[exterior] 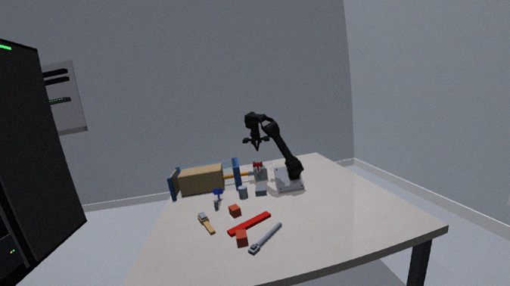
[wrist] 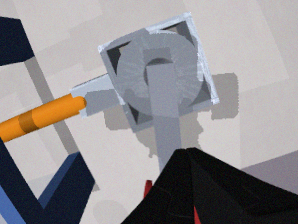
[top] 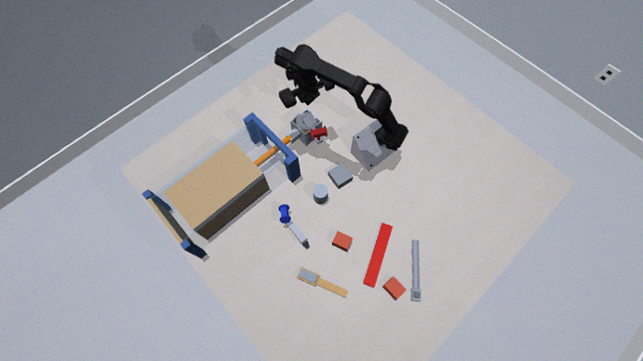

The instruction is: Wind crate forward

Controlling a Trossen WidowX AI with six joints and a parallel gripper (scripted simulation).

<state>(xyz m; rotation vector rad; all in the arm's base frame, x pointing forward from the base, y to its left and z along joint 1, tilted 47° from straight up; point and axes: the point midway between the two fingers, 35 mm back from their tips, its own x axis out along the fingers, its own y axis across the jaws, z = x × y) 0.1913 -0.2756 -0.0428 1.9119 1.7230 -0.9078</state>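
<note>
Now: the red knob 20 mm ahead of my gripper tip, 80 mm to the left of it and 90 mm below it. Also, from my gripper tip: blue frame: 160 mm ahead, 10 mm to the right, 110 mm below; then grey winch: 10 mm behind, 30 mm to the right, 190 mm below; then red-knobbed handle: 10 mm ahead, 40 mm to the left, 120 mm below.
</note>
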